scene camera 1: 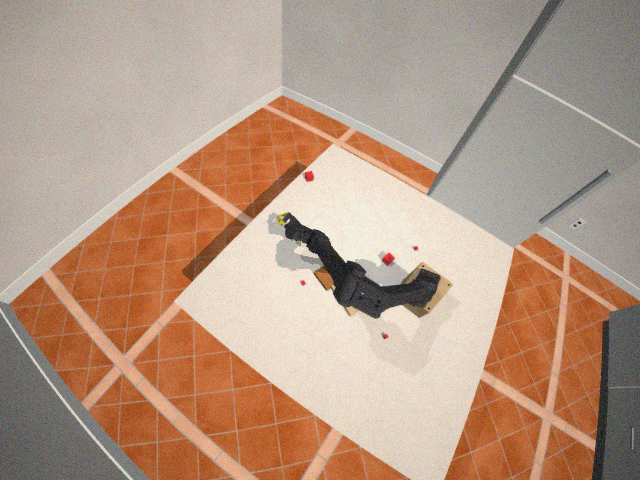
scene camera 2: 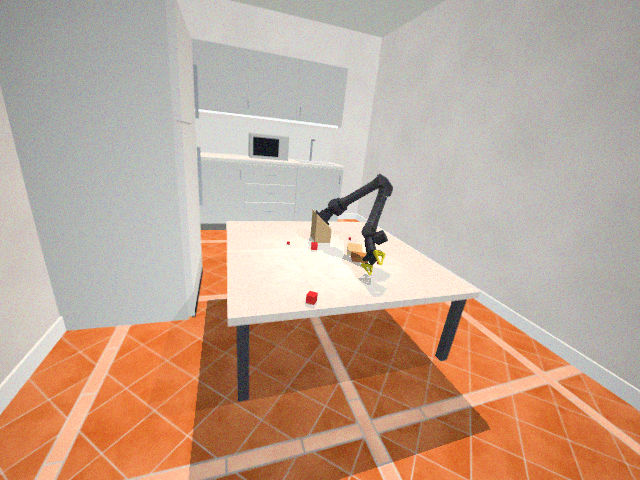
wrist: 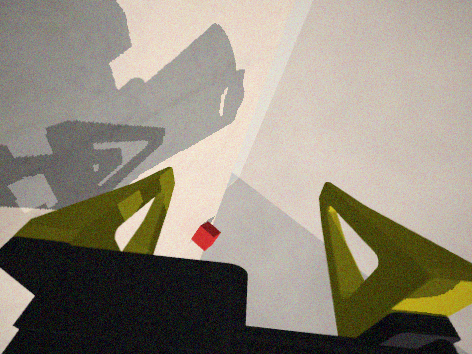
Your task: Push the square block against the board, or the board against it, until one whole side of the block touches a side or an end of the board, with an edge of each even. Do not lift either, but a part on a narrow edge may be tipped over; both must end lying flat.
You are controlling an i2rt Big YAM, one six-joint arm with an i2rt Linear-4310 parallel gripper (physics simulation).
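Places are measured from the arm's base along level axes (x ahead, y left, z up), in millimetres.
Where they show: gripper, fingertip midpoint: (scene camera 1: 283,222) (scene camera 2: 375,270) (wrist: 247,182); arm's base, link origin: (scene camera 1: 425,284) (scene camera 2: 321,218).
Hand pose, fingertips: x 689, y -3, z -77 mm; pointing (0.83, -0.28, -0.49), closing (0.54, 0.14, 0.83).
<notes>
Each offset is from my fingertips to the centre of the thing.
A brown wooden part {dy +106, dx -303, dz -67 mm} (scene camera 1: 324,277) (scene camera 2: 357,256), which looks like the square block, lies near the table's middle beside the arm. A lighter tan part {dy +146, dx -428, dz -67 mm} (scene camera 1: 352,311) (scene camera 2: 354,248), which looks like the board, shows from under the arm in scene camera 1 and behind the brown part in scene camera 2. The arm covers much of both, so I cannot tell whether they touch or how their edges line up. My gripper (scene camera 1: 282,219) (scene camera 2: 373,262) (wrist: 247,182) is open and empty, above the table, apart from both parts. Neither part shows in the wrist view.
A red cube {dy -377, dx +63, dz -62 mm} (scene camera 1: 309,176) (scene camera 2: 311,297) (wrist: 205,236) stands near the table edge. Another red cube {dy -113, dx -522, dz -62 mm} (scene camera 1: 388,258) (scene camera 2: 314,245) stands near the arm's wooden base plate (scene camera 1: 443,287) (scene camera 2: 321,231). Small red cubes {dy +193, dx -217, dz -74 mm} (scene camera 1: 302,282) {dy -257, dx -636, dz -74 mm} (scene camera 1: 415,248) {dy +236, dx -645, dz -74 mm} (scene camera 1: 385,335) lie around the arm.
</notes>
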